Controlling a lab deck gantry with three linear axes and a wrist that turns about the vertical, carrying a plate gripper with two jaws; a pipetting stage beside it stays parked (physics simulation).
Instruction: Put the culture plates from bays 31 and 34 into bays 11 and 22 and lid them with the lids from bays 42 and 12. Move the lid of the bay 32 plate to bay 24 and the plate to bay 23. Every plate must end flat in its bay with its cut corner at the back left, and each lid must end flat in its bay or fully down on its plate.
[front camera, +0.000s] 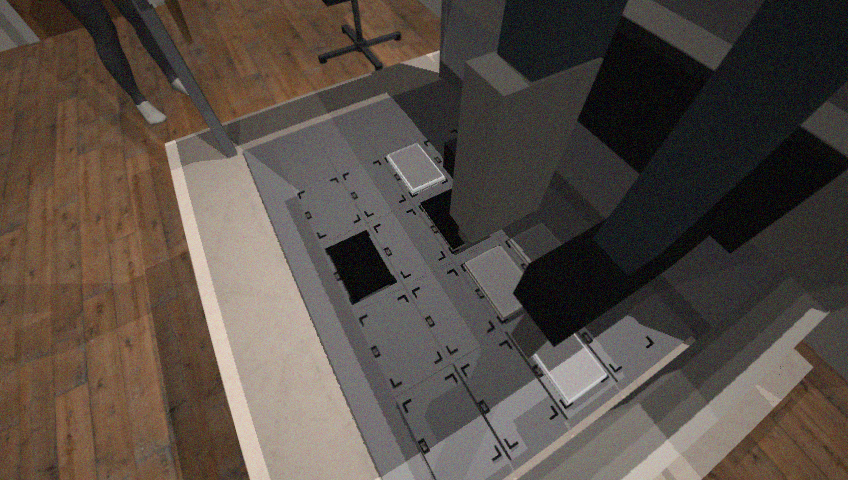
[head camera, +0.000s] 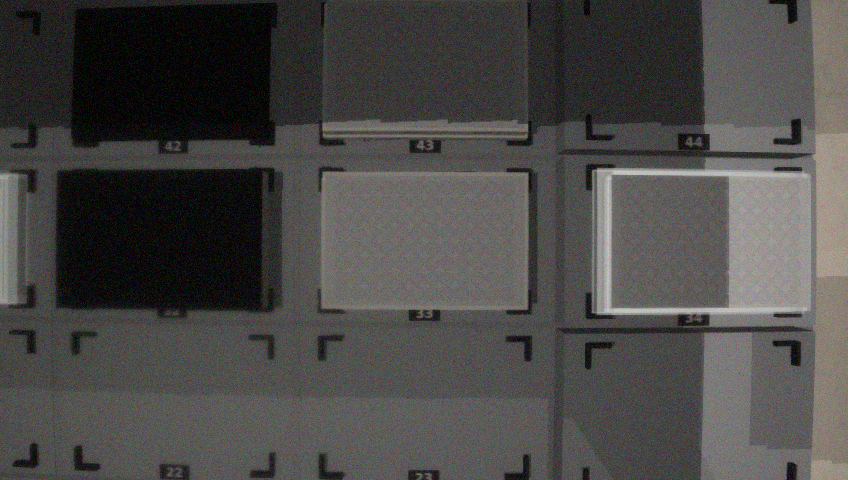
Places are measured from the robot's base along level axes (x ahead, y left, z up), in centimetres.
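Pixels of known places: robot's base, origin of the base link: (front camera: 299, 194).
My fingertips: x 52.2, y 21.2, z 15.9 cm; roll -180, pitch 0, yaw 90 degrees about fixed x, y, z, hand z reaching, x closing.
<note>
For each thing: its top centre in the pictures, then the offset to it from my fingertips.
- pale culture plate, middle of its top: (front camera: 415, 165) dz -14.5, dx -45.8, dy +4.5 cm
- pale bay 34 plate, middle of its top: (head camera: 712, 241) (front camera: 563, 354) dz -13.1, dx +3.4, dy +4.5 cm
- black lidded plate, middle of its top: (head camera: 153, 239) (front camera: 454, 215) dz -14.3, dx -29.4, dy +4.5 cm
- Pale labware, middle of its top: (head camera: 424, 240) (front camera: 501, 278) dz -14.5, dx -13.0, dy +4.5 cm
- piece, middle of its top: (head camera: 425, 63) (front camera: 546, 253) dz -14.5, dx -13.0, dy +15.2 cm
A pale culture plate (front camera: 415, 168) lies in bay 31; its right end shows in the head view (head camera: 11, 237). The pale bay 34 plate (front camera: 576, 380) (head camera: 708, 240) lies flat. The black lidded plate (front camera: 439, 212) (head camera: 159, 237) is in bay 32, partly hidden in the front view. A black lid (head camera: 172, 71) is in bay 42. Another black lid (front camera: 360, 266) lies in bay 12. Bay 22 and bay 23 hold no plate in the head view. The cut corners are not discernible. The gripper's jaws do not show in either view.
Pale labware (front camera: 495, 279) (head camera: 425, 240) fills bay 33, and another piece (front camera: 538, 240) (head camera: 425, 68) is in bay 43. A grey housing (front camera: 523, 148) hides part of the back bays. A dark arm (front camera: 702, 142) with a black end crosses the right side.
</note>
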